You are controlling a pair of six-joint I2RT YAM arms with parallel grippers.
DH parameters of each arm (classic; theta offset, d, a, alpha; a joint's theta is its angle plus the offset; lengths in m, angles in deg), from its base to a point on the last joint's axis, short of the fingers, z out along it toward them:
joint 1: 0 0.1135 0.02 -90
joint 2: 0 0 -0.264 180
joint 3: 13.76 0 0.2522 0
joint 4: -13.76 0 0.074 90
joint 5: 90 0 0 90
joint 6: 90 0.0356 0 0
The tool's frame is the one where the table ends.
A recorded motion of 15 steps. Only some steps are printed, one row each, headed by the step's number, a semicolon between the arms.
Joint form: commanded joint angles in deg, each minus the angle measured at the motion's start. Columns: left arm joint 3, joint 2, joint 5, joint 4, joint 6, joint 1; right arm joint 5, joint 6, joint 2, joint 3, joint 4, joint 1.
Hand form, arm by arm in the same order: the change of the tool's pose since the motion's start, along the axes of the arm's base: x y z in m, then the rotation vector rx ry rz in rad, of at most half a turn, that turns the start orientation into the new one. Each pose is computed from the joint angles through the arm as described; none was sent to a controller.
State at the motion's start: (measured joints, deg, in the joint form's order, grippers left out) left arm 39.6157 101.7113 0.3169 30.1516 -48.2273 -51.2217; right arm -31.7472 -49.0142 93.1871 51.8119 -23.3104 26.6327
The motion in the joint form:
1: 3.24 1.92 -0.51 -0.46 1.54 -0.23; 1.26 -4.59 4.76 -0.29 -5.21 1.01
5: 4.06 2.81 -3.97 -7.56 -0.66 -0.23; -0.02 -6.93 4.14 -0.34 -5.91 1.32
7: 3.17 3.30 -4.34 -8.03 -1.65 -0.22; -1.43 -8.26 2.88 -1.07 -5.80 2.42
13: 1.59 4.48 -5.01 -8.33 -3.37 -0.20; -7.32 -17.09 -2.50 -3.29 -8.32 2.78
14: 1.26 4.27 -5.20 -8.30 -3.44 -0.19; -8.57 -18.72 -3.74 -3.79 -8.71 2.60
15: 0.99 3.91 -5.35 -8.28 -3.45 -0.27; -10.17 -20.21 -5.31 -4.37 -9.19 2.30
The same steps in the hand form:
1: 0.0078 -0.0114 0.0034 0.0055 -0.0309 -0.0105; -0.0084 0.0009 -0.0282 -0.1022 0.1022 0.0744
5: 0.0069 -0.0069 -0.0091 0.1047 0.0448 0.0593; -0.0111 0.0020 -0.0253 -0.0851 0.0884 0.1197
7: 0.0043 -0.0031 -0.0165 0.1237 0.0717 0.0744; -0.0176 0.0057 -0.0219 -0.0602 0.0730 0.1649
13: -0.0002 0.0034 -0.0301 0.1552 0.1156 0.1018; -0.0351 0.0013 -0.0060 0.0356 0.0020 0.3206
14: -0.0010 0.0047 -0.0303 0.1570 0.1156 0.1054; -0.0382 -0.0007 -0.0025 0.0579 -0.0154 0.3449
15: -0.0020 0.0053 -0.0294 0.1563 0.1132 0.1062; -0.0417 -0.0034 0.0021 0.0867 -0.0325 0.3666

